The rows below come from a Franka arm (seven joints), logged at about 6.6 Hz.
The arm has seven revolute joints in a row. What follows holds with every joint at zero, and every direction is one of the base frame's. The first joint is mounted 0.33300 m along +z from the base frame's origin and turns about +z. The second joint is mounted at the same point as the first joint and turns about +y. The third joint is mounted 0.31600 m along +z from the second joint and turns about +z. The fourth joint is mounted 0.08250 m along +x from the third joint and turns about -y. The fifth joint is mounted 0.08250 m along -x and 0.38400 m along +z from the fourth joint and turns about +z. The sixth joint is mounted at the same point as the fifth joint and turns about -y. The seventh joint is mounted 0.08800 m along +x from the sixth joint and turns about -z. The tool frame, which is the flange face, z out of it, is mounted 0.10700 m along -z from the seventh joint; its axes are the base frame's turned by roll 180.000, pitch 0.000 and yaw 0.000 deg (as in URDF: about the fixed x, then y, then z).
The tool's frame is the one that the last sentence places.
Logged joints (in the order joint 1, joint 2, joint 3, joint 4, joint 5, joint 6, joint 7), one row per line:
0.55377, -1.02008, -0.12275, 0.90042, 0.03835, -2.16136, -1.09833
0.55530, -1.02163, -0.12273, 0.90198, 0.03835, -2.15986, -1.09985
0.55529, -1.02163, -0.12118, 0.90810, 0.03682, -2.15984, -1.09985
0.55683, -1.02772, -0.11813, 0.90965, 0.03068, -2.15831, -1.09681
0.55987, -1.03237, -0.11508, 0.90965, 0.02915, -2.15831, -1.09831
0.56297, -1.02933, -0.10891, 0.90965, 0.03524, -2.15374, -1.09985
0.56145, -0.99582, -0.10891, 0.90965, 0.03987, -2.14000, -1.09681
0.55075, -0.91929, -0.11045, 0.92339, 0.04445, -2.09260, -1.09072
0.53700, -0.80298, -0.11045, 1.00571, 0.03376, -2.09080, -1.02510
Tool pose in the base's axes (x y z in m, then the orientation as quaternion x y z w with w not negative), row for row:
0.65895, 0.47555, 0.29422, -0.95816, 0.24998, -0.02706, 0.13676
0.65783, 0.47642, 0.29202, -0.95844, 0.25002, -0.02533, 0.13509
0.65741, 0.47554, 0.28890, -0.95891, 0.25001, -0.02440, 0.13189
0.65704, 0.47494, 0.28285, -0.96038, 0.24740, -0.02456, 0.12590
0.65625, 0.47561, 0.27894, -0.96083, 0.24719, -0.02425, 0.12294
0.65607, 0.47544, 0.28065, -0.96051, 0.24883, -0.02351, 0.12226
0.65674, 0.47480, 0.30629, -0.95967, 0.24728, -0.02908, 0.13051
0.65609, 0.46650, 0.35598, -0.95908, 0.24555, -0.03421, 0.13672
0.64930, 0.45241, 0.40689, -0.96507, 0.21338, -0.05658, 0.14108
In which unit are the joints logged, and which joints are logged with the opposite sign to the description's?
The joints are logged in radians. Opposite sign: joint 2, joint 3, joint 4, joint 6, joint 7.
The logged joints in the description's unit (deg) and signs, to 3 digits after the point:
31.729, 58.446, 7.033, -51.590, 2.197, 123.837, 62.930
31.816, 58.535, 7.032, -51.680, 2.197, 123.751, 63.017
31.816, 58.535, 6.943, -52.030, 2.110, 123.750, 63.017
31.904, 58.884, 6.768, -52.119, 1.758, 123.662, 62.843
32.078, 59.150, 6.594, -52.119, 1.670, 123.662, 62.929
32.256, 58.976, 6.240, -52.119, 2.019, 123.400, 63.017
32.169, 57.056, 6.240, -52.119, 2.284, 122.613, 62.843
31.556, 52.671, 6.328, -52.906, 2.547, 119.897, 62.494
30.768, 46.007, 6.328, -57.623, 1.934, 119.794, 58.734

